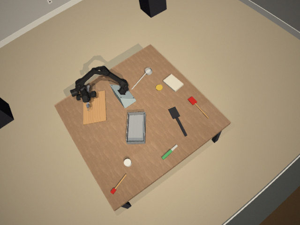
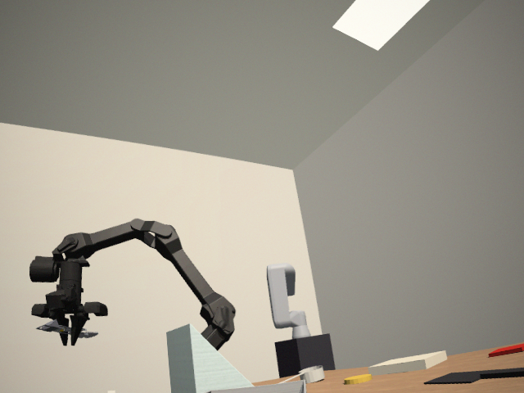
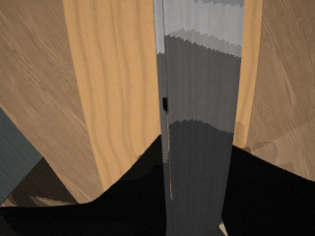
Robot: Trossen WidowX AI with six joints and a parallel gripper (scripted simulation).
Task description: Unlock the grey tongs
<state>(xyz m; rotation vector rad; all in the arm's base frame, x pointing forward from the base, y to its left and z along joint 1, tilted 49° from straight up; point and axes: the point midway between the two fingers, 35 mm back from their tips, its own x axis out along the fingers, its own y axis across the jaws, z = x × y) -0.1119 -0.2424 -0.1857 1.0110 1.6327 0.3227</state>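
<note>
Right now my gripper tip is 15 cm above the wooden board and 1 cm past it. Round my gripper tip: grey roasting tin 47 cm ahead, 23 cm to the left, 13 cm below; then black spatula 63 cm ahead, 59 cm to the left, 16 cm below; then cream block 81 cm to the left, 27 cm ahead, 15 cm below.
</note>
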